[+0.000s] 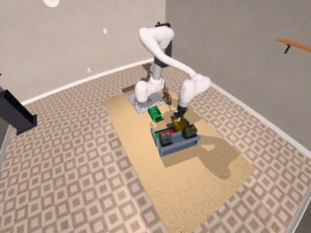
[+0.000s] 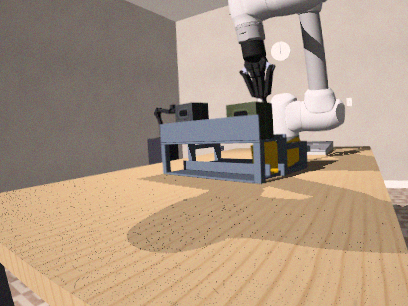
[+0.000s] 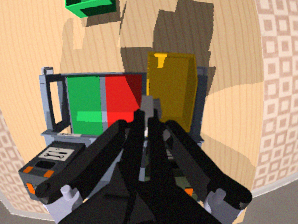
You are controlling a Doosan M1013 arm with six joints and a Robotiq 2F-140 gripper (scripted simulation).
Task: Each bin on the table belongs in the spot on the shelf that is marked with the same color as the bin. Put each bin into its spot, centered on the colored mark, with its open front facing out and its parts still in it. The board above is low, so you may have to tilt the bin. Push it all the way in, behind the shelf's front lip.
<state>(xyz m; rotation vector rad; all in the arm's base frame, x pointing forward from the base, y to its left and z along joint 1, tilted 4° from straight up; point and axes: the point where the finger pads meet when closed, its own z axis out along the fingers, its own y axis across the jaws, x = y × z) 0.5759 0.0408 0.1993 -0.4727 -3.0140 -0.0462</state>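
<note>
Right now the yellow bin is 14 cm below my hand, 5 cm to the left of it and 1 cm ahead of it. From my hand the other things lie so: dark box: 22 cm to the right, 8 cm ahead, 3 cm below; green bin: 32 cm behind, 16 cm below, 5 cm to the right.
</note>
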